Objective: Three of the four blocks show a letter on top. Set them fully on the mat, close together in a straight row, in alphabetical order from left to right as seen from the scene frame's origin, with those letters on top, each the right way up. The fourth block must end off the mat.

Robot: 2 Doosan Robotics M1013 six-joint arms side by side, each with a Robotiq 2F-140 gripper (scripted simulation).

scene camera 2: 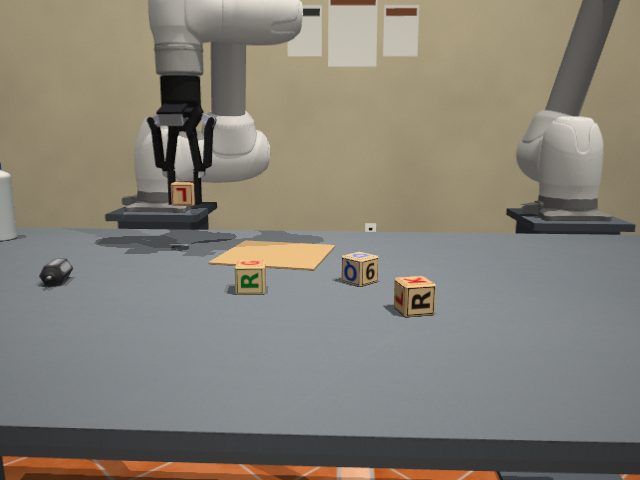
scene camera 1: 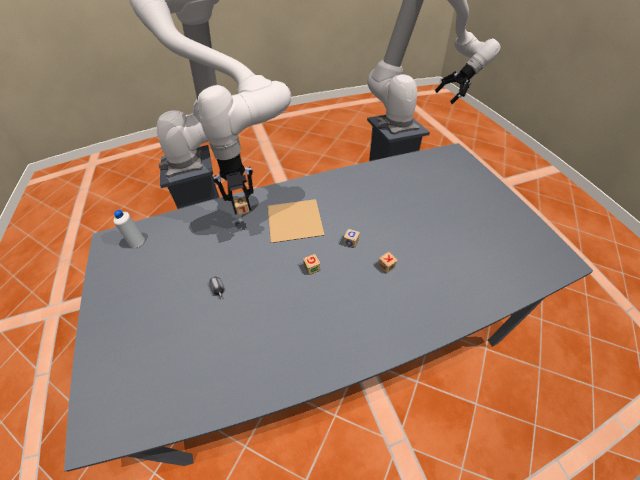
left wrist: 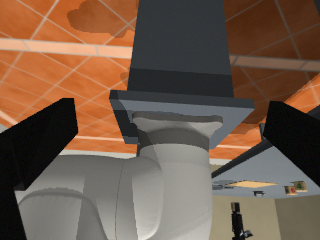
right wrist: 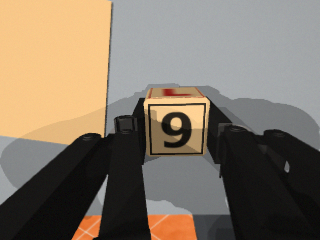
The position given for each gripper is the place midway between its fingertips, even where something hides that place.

Observation:
In view: the left gripper [left wrist: 171,117], the right gripper [scene camera 2: 185,204], a mat [scene camera 2: 296,256], a g block [scene camera 2: 250,275], a k block [scene camera 2: 413,296] and a d block [scene camera 2: 360,269].
The mat is seen too in scene camera 1 [scene camera 1: 298,220] and in the right wrist view [right wrist: 61,61]. The right gripper shows as well in scene camera 1 [scene camera 1: 242,210] and in the right wrist view [right wrist: 173,111]. The right wrist view does not show the g block: it is out of frame. The left wrist view misses the k block: it is out of frame.

